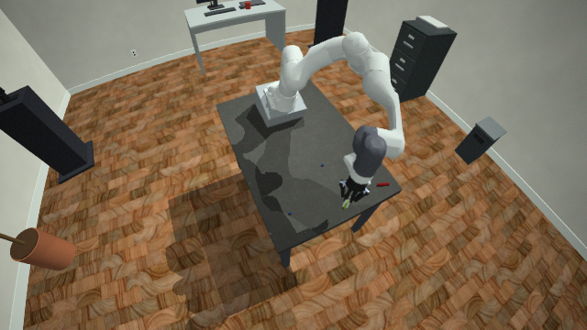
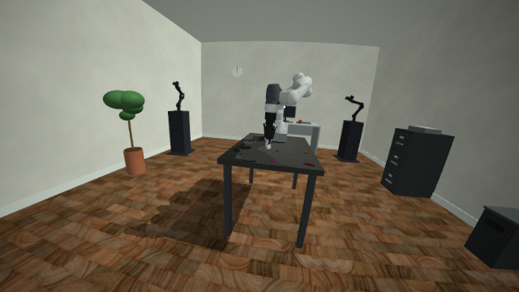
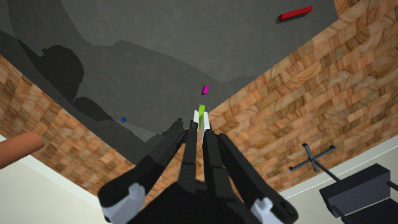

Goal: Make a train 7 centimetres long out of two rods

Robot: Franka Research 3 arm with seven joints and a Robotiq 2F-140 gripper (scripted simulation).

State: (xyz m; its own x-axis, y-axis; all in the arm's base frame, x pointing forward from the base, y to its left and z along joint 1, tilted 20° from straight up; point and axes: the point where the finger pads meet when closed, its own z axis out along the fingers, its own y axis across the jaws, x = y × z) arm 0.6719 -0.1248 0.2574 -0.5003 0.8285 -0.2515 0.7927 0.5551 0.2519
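The magenta rod lies 13 cm below my hand, 4 cm to the left of it and 1 cm behind it. Also, from my hand: orange rod: 38 cm to the left, 28 cm behind, 13 cm below; lime rod: 3 cm below; red rod: 31 cm to the left, 13 cm below, 2 cm ahead.
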